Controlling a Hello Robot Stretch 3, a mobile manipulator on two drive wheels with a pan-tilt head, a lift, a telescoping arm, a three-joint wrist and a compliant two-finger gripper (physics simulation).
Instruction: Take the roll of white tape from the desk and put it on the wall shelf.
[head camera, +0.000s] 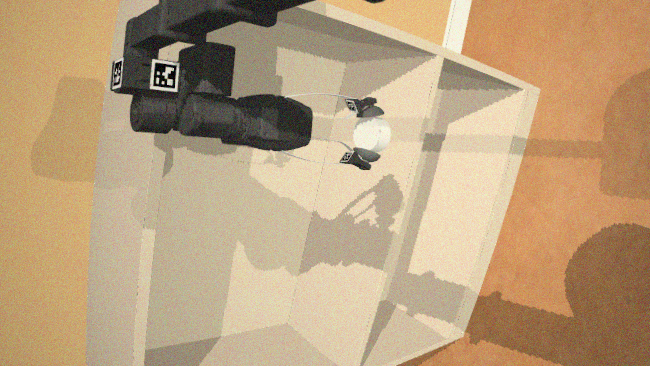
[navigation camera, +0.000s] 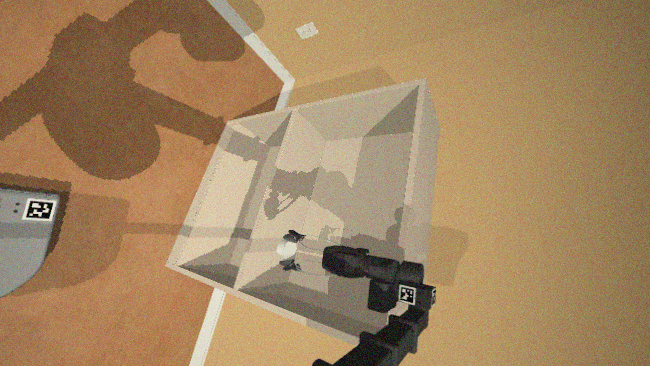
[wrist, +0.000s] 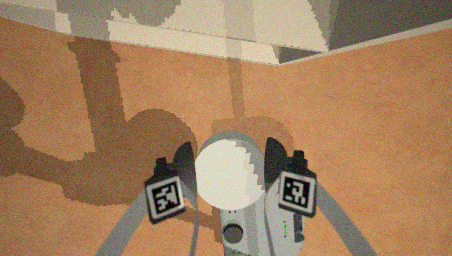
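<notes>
The roll of white tape sits between the two fingertips of my gripper, which is shut on it. The beige wall shelf shows as an open box with a divider. In the head and navigation views, the roll overlaps the larger compartment, near the divider. In the wrist view, the shelf edge lies beyond the fingertips, at the top. How deep the roll is relative to the shelf front is hard to tell. The desk does not show.
The dark wrist overlaps the shelf's larger compartment. The robot's grey base stands on the orange-brown floor. A white baseboard runs along the wall, which bears a white outlet plate.
</notes>
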